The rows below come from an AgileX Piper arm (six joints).
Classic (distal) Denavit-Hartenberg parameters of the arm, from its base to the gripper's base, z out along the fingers. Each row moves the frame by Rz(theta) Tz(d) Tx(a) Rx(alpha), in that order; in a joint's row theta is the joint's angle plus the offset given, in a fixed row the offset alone. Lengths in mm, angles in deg.
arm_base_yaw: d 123; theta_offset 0; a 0; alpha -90
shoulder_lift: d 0; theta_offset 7.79; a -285.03; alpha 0
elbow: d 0; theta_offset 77.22; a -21.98; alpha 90
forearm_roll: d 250.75; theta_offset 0; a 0; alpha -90
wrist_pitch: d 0; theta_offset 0; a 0; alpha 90
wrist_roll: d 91; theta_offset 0; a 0; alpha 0
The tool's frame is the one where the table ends.
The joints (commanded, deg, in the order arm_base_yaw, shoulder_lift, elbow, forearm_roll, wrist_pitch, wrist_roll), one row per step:
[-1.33 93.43 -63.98 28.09 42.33 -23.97]
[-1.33 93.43 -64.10 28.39 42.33 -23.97]
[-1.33 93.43 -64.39 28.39 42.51 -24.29]
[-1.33 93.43 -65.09 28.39 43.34 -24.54]
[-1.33 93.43 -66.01 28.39 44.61 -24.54]
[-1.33 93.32 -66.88 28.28 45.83 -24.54]
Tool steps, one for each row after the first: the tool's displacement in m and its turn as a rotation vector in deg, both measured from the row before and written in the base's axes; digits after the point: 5 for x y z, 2 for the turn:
[0.00041 0.00027 0.00072 0.27 -0.13 -0.12]
[0.00056 0.00009 0.00131 -0.11 -0.23 0.35]
[0.00077 0.00044 0.00297 0.05 -0.05 0.57]
[0.00070 0.00067 0.00384 0.24 0.19 0.56]
[0.00029 0.00053 0.00422 0.12 0.09 0.58]

